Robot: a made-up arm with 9 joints. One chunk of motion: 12 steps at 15 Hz.
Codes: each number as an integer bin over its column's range. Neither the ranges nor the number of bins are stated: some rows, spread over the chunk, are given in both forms.
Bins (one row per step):
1: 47 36 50 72 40 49
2: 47 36 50 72 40 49
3: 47 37 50 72 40 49
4: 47 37 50 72 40 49
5: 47 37 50 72 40 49
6: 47 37 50 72 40 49
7: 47 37 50 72 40 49
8: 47 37 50 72 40 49
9: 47 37 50 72 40 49
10: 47 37 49 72 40 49
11: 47 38 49 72 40 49
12: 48 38 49 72 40 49
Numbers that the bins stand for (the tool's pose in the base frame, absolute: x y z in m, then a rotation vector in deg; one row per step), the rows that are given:
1: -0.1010 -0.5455 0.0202 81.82 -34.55 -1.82
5: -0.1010 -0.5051 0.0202 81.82 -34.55 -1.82
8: -0.1010 -0.5051 0.0202 81.82 -34.55 -1.82
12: -0.0606 -0.4646 -0.0202 81.82 -34.55 -1.82
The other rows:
2: -0.1010 -0.5455 0.0202 81.82 -34.55 -1.82
3: -0.1010 -0.5051 0.0202 81.82 -34.55 -1.82
4: -0.1010 -0.5051 0.0202 81.82 -34.55 -1.82
6: -0.1010 -0.5051 0.0202 81.82 -34.55 -1.82
7: -0.1010 -0.5051 0.0202 81.82 -34.55 -1.82
9: -0.1010 -0.5051 0.0202 81.82 -34.55 -1.82
10: -0.1010 -0.5051 -0.0202 81.82 -34.55 -1.82
11: -0.1010 -0.4646 -0.0202 81.82 -34.55 -1.82

